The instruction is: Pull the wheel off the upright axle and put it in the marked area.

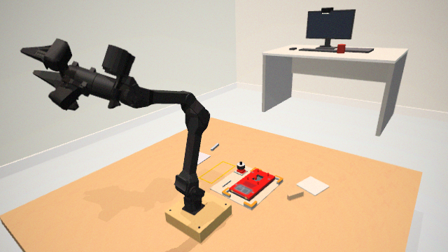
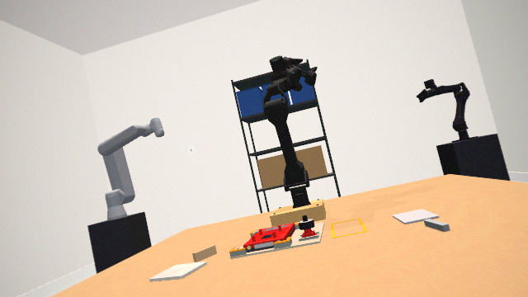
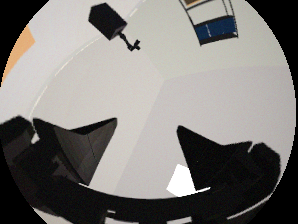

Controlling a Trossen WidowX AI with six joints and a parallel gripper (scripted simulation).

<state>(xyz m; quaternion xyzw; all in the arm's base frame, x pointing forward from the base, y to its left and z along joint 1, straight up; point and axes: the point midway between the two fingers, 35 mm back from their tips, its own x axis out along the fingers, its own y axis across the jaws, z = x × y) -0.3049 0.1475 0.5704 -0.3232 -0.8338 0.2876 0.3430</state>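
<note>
Now: the black wheel 68 cm ahead of my gripper tip, 59 cm below it and 16 cm to the right of it. From my gripper tip the other things lie so: small block (64 cm ahead, 62 cm below, 45 cm to the right); then upright axle (68 cm ahead, 60 cm below, 16 cm to the right); then white plate (76 cm ahead, 63 cm below, 49 cm to the right).
</note>
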